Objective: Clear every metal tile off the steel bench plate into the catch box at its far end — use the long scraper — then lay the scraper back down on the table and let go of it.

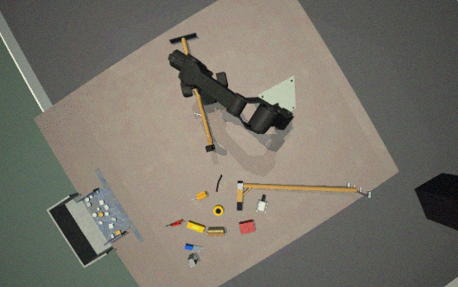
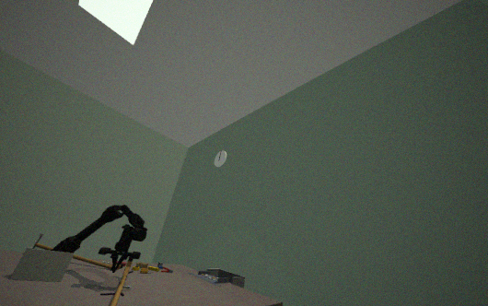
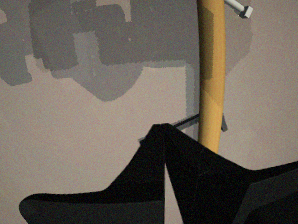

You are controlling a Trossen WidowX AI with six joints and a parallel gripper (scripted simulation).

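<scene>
My gripper tip is 80 mm above the hex key, 50 mm to the left of it and 40 mm short of it. From my gripper tip the other things lie so: long orange-handled tool (650 mm to the left, 160 mm behind, 40 mm below); then yellow ring (540 mm to the left, 220 mm ahead, 70 mm below); then yellow block (570 mm to the left, 370 mm ahead, 60 mm below).
</scene>
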